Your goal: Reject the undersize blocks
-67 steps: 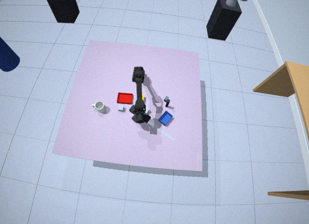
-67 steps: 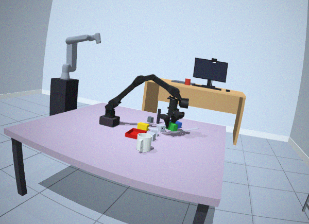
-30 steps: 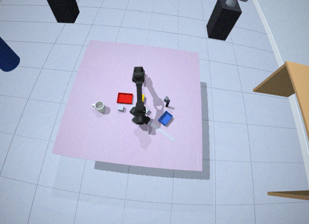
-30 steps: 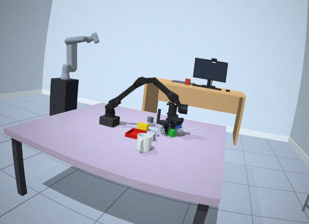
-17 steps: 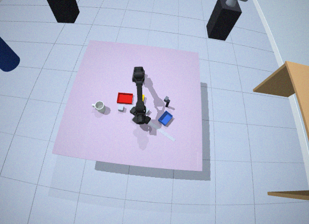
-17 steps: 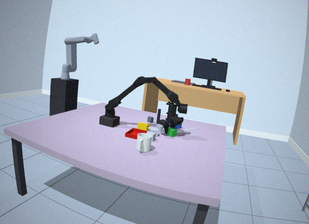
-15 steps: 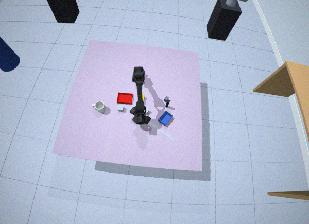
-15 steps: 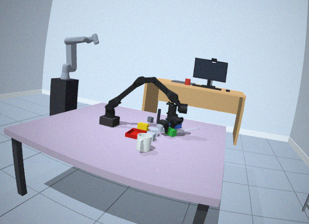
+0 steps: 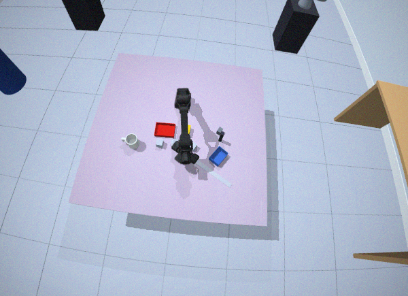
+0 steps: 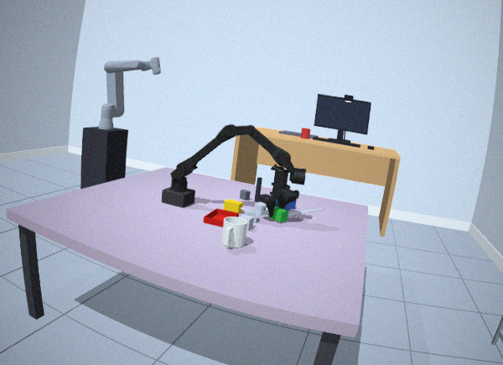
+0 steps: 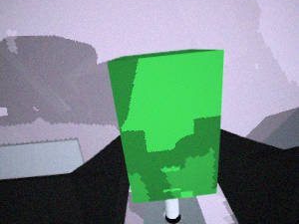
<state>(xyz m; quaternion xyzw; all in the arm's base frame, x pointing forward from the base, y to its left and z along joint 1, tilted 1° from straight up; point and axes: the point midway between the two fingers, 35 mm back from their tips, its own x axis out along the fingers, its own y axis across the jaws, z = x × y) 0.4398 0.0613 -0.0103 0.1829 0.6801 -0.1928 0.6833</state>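
My gripper tip is now 20 mm below the green GO gauge, 10 mm to the right of it and 10 mm past it. Also, from my gripper tip: steel block: 180 mm to the right, 80 mm behind, 10 mm above; yellow gauge: 160 mm behind, 10 mm to the right, 10 mm above; grey ruler: 200 mm to the left, 100 mm ahead, 10 mm below.
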